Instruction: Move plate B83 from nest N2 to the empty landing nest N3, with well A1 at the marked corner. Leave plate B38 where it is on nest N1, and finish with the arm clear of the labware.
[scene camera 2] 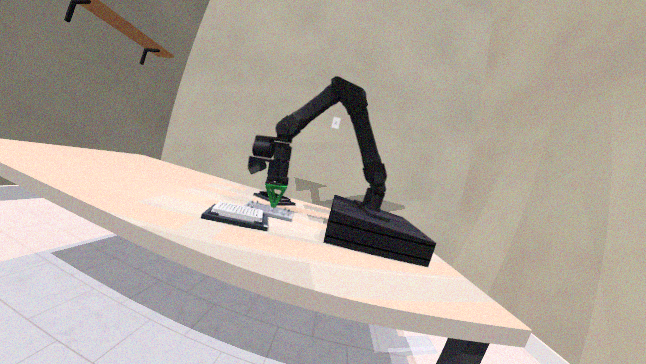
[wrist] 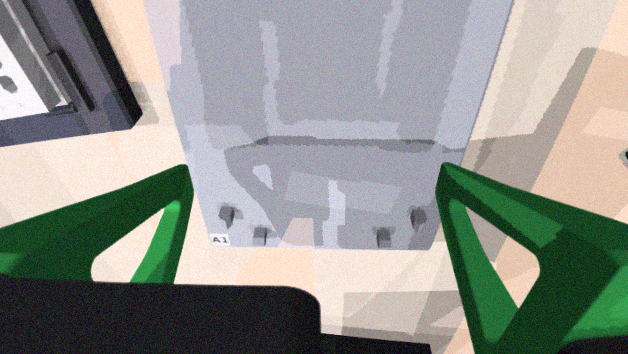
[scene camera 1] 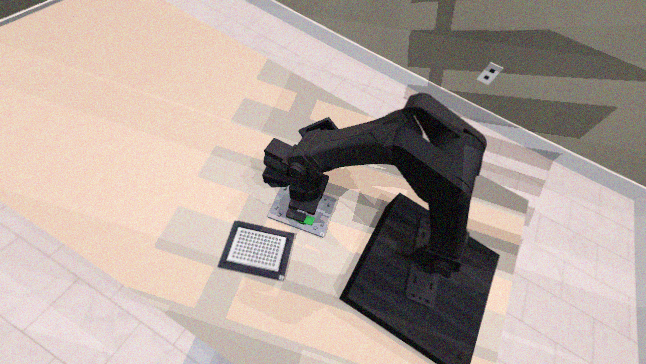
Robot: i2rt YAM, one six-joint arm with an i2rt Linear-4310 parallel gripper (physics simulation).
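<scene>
A white well plate (scene camera 1: 256, 248) (scene camera 2: 238, 211) (wrist: 12, 102) sits on a dark nest (scene camera 1: 247, 269) (scene camera 2: 235, 224) (wrist: 105, 115); its code is not readable. Beside it lies a grey nest (scene camera 1: 280, 209) (scene camera 2: 286, 216) (wrist: 320, 100) with small posts and an A1 label at its near left corner in the wrist view; no plate shows on it. My gripper (scene camera 1: 305, 219) (scene camera 2: 274, 204) (wrist: 314, 177) is open and empty, above the grey nest, with its green fingers toward either side. Another dark nest (scene camera 1: 318, 126) (scene camera 2: 262, 195) is partly hidden behind the arm; whether it bears a plate I cannot tell.
The black arm base (scene camera 1: 370, 280) (scene camera 2: 380, 245) stands on the table (scene camera 1: 150, 125) (scene camera 2: 280, 272), to the right of the nests in both scene views. A wooden wall shelf (scene camera 2: 122, 27) is at the upper left in scene camera 2. Shadows cross the table and nests.
</scene>
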